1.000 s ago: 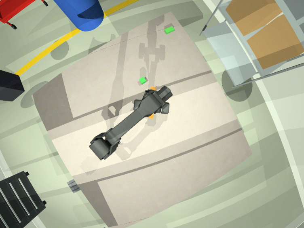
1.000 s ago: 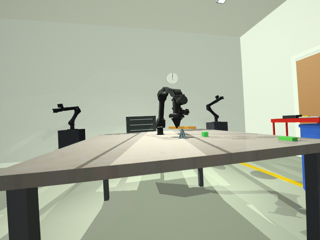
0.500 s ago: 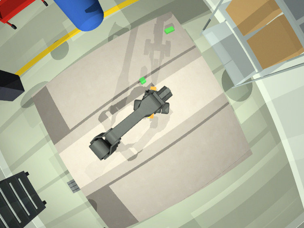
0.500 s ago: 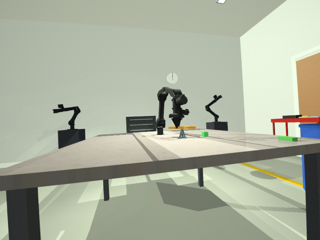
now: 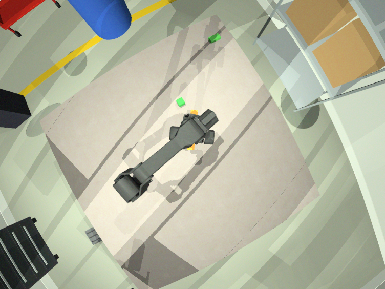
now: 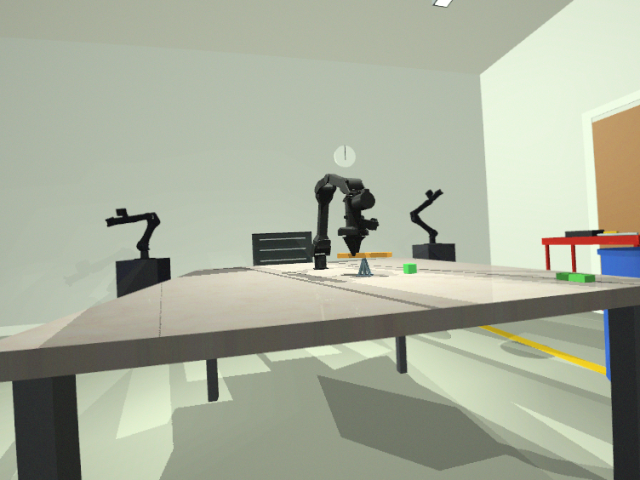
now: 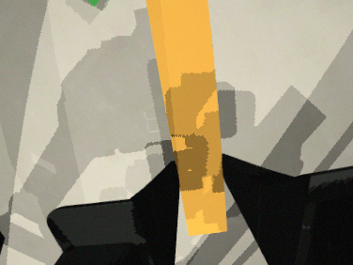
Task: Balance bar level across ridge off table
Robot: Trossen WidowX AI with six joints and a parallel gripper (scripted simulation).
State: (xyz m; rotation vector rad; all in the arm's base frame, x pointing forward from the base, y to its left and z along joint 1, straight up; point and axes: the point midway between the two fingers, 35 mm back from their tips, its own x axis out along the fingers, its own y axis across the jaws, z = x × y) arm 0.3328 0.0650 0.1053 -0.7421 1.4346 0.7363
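Right now the orange bar is 3 cm to the left of my gripper tip and 2 cm ahead of it. Also, from my gripper tip: blue-grey ridge: 4 cm below, 3 cm to the left, 2 cm ahead; then green cube: 19 cm to the left, 5 cm below, 4 cm ahead; then green flat block: 44 cm to the left, 41 cm ahead, 6 cm below.
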